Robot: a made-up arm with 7 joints. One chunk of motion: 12 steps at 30 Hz.
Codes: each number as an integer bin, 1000 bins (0 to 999) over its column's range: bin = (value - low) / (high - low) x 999, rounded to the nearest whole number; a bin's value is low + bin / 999 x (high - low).
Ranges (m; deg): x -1.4..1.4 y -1.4..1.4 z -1.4..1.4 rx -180..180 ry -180..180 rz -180..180
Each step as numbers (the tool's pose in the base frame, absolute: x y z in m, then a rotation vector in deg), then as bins.
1 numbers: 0.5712 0.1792 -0.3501 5.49 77.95 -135.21
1 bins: 703 563 375 515 716 124
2 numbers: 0.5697 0.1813 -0.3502 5.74 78.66 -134.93
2 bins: 703 564 375 515 718 125
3 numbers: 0.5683 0.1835 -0.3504 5.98 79.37 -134.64
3 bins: 702 565 374 516 720 126
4 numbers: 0.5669 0.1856 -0.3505 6.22 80.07 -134.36
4 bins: 702 566 374 517 722 127
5 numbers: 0.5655 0.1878 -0.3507 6.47 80.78 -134.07
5 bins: 701 567 374 517 724 127
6 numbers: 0.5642 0.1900 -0.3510 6.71 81.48 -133.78
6 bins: 701 567 374 518 726 128
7 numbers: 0.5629 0.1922 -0.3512 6.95 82.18 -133.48
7 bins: 700 568 374 519 728 129
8 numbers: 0.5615 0.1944 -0.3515 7.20 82.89 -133.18
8 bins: 700 569 374 519 730 130
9 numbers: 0.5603 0.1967 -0.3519 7.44 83.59 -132.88
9 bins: 699 570 374 520 731 131
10 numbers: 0.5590 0.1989 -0.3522 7.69 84.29 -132.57
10 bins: 699 570 374 521 733 132
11 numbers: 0.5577 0.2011 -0.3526 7.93 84.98 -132.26
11 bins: 698 571 374 522 735 132
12 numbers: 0.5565 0.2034 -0.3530 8.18 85.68 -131.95
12 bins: 698 572 374 522 737 133
